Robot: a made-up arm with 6 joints.
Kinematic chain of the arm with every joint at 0, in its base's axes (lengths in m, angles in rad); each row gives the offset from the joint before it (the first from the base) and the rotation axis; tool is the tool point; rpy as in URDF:
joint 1: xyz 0 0 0.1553 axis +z
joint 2: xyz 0 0 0 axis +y
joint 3: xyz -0.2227 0 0.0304 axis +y
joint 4: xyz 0.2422 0 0.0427 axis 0.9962 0 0.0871
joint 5: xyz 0 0 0 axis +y
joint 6: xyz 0.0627 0 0.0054 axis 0.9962 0 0.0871
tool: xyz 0 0 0 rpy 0 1.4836 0
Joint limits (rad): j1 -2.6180..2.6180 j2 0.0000..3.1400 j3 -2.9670..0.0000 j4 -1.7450..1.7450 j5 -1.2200..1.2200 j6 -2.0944..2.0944
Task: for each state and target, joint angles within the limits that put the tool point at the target. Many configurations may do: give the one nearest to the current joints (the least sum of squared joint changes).
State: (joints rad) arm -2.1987 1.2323 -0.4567 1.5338 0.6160 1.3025
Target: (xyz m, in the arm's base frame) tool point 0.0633 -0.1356 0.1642
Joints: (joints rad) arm -1.4582 1.1931 -0.2228 1.5065 0.8605 1.3025
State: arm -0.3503 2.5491 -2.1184 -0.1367 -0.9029 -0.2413
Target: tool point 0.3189 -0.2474 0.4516
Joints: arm -0.6723 2.1304 -2.2239 -0.0939 -1.0274 -0.2413
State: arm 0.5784 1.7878 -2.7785 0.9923 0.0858 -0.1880
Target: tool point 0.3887 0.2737 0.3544
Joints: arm 0.5967 2.3115 -2.3525 0.9807 0.1517 -0.1880
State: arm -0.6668 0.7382 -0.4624 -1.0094 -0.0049 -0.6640
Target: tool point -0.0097 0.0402 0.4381
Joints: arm -0.8271 0.0429 -0.7681 -1.0590 -0.3759 -0.6640
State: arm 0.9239 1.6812 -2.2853 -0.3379 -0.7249 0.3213
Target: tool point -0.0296 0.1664 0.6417
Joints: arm 1.6239 1.5884 -2.3987 -0.4883 -0.7799 0.3213
